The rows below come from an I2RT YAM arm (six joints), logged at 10 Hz.
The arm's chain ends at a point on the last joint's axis. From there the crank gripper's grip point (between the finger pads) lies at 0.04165 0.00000 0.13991 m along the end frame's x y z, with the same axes.
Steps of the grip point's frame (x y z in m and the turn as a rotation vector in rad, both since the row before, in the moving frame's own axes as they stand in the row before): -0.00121, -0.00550, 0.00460, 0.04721, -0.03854, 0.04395; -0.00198, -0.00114, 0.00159, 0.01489, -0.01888, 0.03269; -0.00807, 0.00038, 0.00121, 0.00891, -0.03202, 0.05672; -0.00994, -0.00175, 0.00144, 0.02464, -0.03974, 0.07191; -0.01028, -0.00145, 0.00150, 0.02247, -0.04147, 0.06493; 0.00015, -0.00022, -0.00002, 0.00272, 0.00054, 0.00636; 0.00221, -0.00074, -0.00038, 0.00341, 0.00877, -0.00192; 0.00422, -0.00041, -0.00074, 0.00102, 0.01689, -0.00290; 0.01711, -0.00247, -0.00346, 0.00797, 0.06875, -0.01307; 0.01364, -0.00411, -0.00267, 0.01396, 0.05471, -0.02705
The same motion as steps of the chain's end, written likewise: 0.00410, -0.00057, 0.00321, 0.04721, -0.03854, 0.04395; 0.00066, -0.00037, 0.00083, 0.01489, -0.01888, 0.03269; -0.00354, -0.00060, -0.00006, 0.00891, -0.03202, 0.05672; -0.00437, -0.00108, -0.00010, 0.02464, -0.03974, 0.07191; -0.00446, -0.00080, -0.00010, 0.02247, -0.04147, 0.06493; 0.00007, -0.00010, 0.00000, 0.00272, 0.00054, 0.00636; 0.00099, -0.00018, -0.00001, 0.00341, 0.00877, -0.00192; 0.00186, -0.00014, -0.00002, 0.00102, 0.01689, -0.00290; 0.00761, -0.00076, -0.00026, 0.00797, 0.06875, -0.01307; 0.00609, -0.00094, -0.00016, 0.01396, 0.05471, -0.02705
